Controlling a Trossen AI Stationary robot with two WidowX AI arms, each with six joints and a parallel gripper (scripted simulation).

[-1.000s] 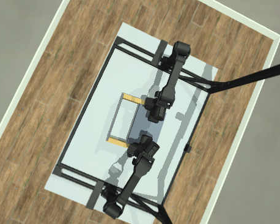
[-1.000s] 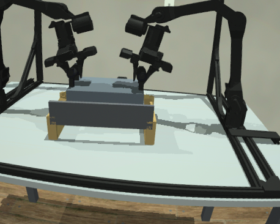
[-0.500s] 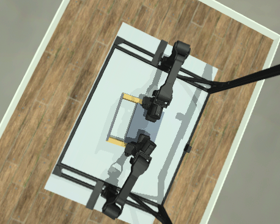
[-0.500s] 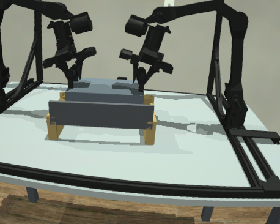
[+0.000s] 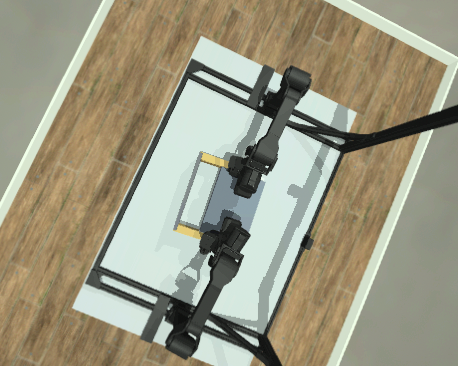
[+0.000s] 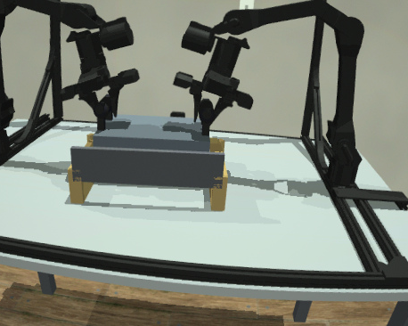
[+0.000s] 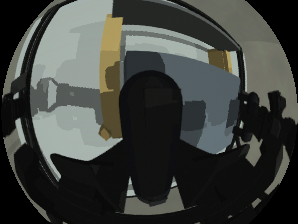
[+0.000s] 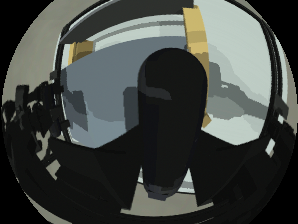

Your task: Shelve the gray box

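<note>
Now: the gray box 120 mm to the right of my left hand, 50 mm below it and 10 mm ahead of it. Round my left hand: gray back plate (190 mm ahead, 100 mm to the right, 70 mm below).
Now: right hand 120 mm to the right of the gray box, 50 mm above it and 10 mm past it. Also, from my right hand: gray back plate 170 mm ahead, 140 mm to the left, 80 mm below.
</note>
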